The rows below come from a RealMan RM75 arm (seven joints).
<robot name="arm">
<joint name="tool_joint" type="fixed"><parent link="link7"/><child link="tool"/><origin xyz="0 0 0" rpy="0 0 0"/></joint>
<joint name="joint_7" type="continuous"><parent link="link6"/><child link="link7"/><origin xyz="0 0 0.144" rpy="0 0 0"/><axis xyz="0 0 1"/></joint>
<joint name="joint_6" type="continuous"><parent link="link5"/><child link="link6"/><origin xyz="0 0 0" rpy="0 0 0"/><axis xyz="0 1 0"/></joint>
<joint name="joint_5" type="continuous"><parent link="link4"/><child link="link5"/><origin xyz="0 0 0.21" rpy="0 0 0"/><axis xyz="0 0 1"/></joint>
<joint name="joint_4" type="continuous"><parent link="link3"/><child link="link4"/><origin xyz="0 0 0" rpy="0 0 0"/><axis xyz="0 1 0"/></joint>
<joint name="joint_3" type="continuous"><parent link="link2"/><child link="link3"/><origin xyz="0 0 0.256" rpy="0 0 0"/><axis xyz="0 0 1"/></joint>
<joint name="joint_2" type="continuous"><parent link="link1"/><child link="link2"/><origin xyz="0 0 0" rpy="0 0 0"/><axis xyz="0 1 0"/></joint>
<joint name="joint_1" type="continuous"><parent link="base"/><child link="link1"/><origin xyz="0 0 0.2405" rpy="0 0 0"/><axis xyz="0 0 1"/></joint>
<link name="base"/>
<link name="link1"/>
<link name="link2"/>
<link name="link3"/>
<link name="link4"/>
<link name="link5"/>
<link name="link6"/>
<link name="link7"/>
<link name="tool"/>
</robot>
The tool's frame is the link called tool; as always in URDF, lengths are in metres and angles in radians. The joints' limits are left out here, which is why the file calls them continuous.
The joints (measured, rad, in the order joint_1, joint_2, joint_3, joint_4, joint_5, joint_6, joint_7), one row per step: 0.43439 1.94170 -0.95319 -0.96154 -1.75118 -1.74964 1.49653; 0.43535 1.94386 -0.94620 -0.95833 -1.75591 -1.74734 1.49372; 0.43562 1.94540 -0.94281 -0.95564 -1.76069 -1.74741 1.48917; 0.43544 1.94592 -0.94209 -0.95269 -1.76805 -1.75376 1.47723; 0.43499 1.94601 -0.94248 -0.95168 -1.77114 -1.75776 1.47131; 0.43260 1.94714 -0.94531 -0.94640 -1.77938 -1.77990 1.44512; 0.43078 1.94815 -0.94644 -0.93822 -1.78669 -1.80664 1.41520; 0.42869 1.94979 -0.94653 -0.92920 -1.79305 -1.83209 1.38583; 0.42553 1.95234 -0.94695 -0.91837 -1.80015 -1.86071 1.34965; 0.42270 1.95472 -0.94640 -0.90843 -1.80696 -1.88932 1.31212; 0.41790 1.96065 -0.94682 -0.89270 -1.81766 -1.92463 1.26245; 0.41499 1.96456 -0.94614 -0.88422 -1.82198 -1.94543 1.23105; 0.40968 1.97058 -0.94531 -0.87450 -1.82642 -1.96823 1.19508; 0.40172 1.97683 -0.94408 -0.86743 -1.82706 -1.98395 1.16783
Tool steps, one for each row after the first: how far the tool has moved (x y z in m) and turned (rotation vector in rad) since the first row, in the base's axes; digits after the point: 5 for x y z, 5 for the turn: 0.00080 0.00049 -0.00016 0.00480 0.00064 -0.00370; 0.00158 0.00034 -0.00072 0.00573 -0.00076 -0.00377; 0.00261 -0.00097 -0.00167 0.00145 -0.00636 0.00534; 0.00305 -0.00181 -0.00213 -0.00155 -0.00901 0.01064; 0.00423 -0.00624 -0.00434 -0.01826 -0.01368 0.03679; 0.00535 -0.01121 -0.00640 -0.03691 -0.01421 0.06639; 0.00650 -0.01611 -0.00839 -0.05391 -0.01168 0.09390; 0.00791 -0.02194 -0.01083 -0.07225 -0.00699 0.12653; 0.00908 -0.02759 -0.01277 -0.08811 -0.00096 0.16107; 0.01087 -0.03552 -0.01661 -0.11026 0.01063 0.20283; 0.01151 -0.04006 -0.01854 -0.11979 0.02042 0.22995; 0.01244 -0.04570 -0.02113 -0.12937 0.03436 0.25872; 0.01360 -0.05067 -0.02334 -0.13303 0.04903 0.27655
